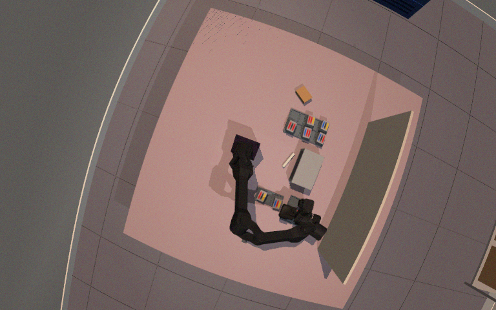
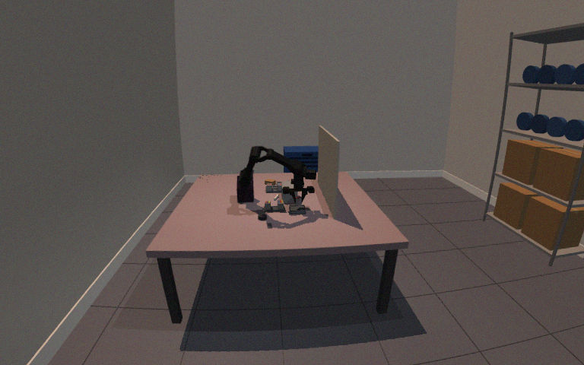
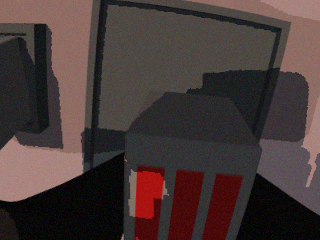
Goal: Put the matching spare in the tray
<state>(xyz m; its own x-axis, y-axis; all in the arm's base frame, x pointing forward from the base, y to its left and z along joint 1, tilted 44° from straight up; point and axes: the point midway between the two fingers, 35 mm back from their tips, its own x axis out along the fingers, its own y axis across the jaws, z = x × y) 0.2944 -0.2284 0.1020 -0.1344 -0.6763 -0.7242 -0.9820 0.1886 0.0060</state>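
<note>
The grey tray lies 10 mm behind my gripper tip and 40 mm below it. Also, from my gripper tip: tall upright board 230 mm ahead, 170 mm to the left, 180 mm above.
</note>
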